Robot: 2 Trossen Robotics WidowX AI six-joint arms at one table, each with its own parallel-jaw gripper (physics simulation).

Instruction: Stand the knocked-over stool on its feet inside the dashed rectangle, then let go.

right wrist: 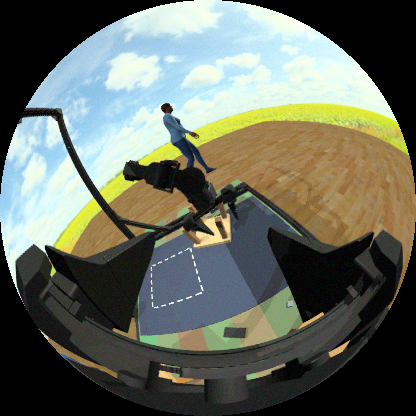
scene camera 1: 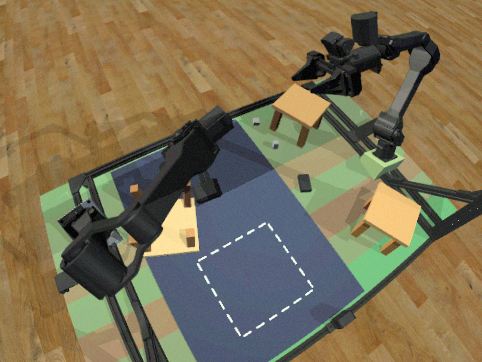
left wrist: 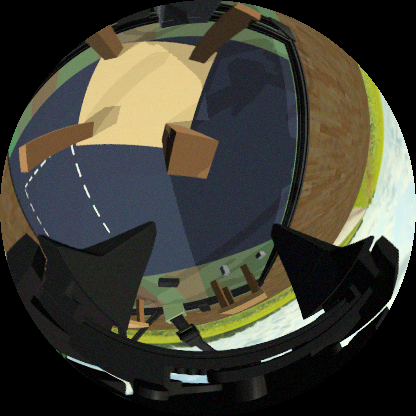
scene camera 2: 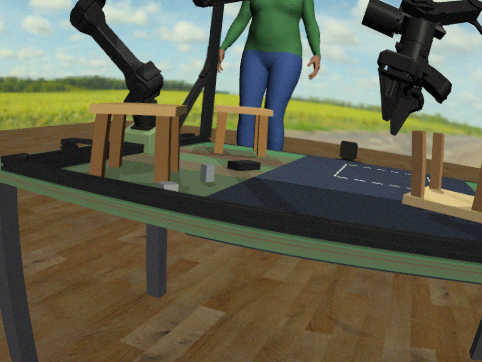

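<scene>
The knocked-over stool (scene camera 1: 175,227) (scene camera 2: 452,201) (left wrist: 142,95) (right wrist: 220,240) lies upside down, its pale seat flat on the dark blue mat and its brown legs pointing up. The dashed rectangle (scene camera 1: 243,335) (scene camera 2: 335,175) (left wrist: 74,150) (right wrist: 201,291) is white, on the mat beside the stool. My left gripper (scene camera 2: 390,126) (left wrist: 216,229) is open and empty, above the stool's level; in scene camera 1 its arm hides part of the stool and most of the gripper. My right gripper (scene camera 1: 303,82) is open and empty, high at the upper right in scene camera 1, far from the stool.
Two other stools, one (scene camera 1: 300,104) (scene camera 2: 137,109) and another (scene camera 1: 392,215) (scene camera 2: 244,110), stand upright on the green and brown surface. Two small pale blocks (scene camera 1: 256,121) (scene camera 1: 275,145) and a black block (scene camera 1: 304,183) (scene camera 2: 243,165) lie near them. A black frame runs along the table edge.
</scene>
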